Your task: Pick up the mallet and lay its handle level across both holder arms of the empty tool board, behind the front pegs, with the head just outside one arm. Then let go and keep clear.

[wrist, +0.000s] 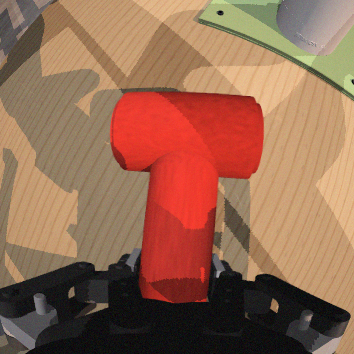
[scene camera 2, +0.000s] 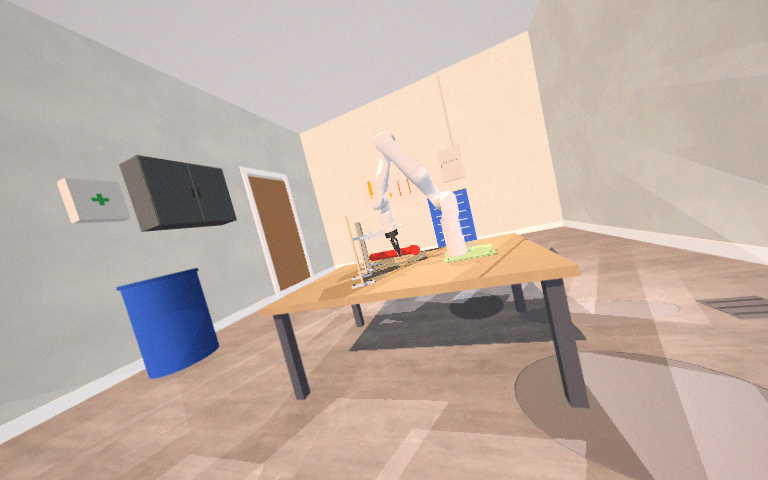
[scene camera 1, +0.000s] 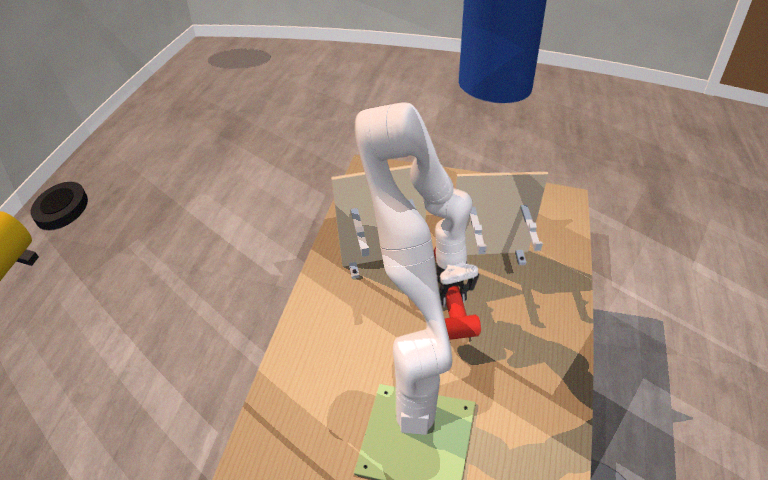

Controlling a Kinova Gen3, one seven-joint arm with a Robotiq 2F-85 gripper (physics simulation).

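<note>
The red mallet (scene camera 1: 463,326) (scene camera 2: 387,254) (wrist: 187,130) is a little above the table, its handle about level. Its head points toward the robot base and its handle runs back toward the boards. My gripper (scene camera 1: 454,294) (scene camera 2: 398,252) (wrist: 174,263) is shut on the handle, with one finger on each side. Two upright boards stand at the back: a left board (scene camera 1: 345,198) and a right board (scene camera 1: 501,220). The right board has two holder arms (scene camera 1: 478,229) (scene camera 1: 531,227). The left board shows a holder arm (scene camera 1: 359,232); its right part is hidden by my arm. No tool shows on the visible arms.
Small grey feet (scene camera 1: 353,271) (scene camera 1: 521,257) stick out below the boards. The green base plate (scene camera 1: 368,447) (scene camera 2: 484,250) (wrist: 250,37) lies at the near end of the wooden table (scene camera 1: 305,339) (scene camera 2: 509,266). A blue barrel (scene camera 1: 501,50) (scene camera 2: 169,322) stands on the floor beyond the table.
</note>
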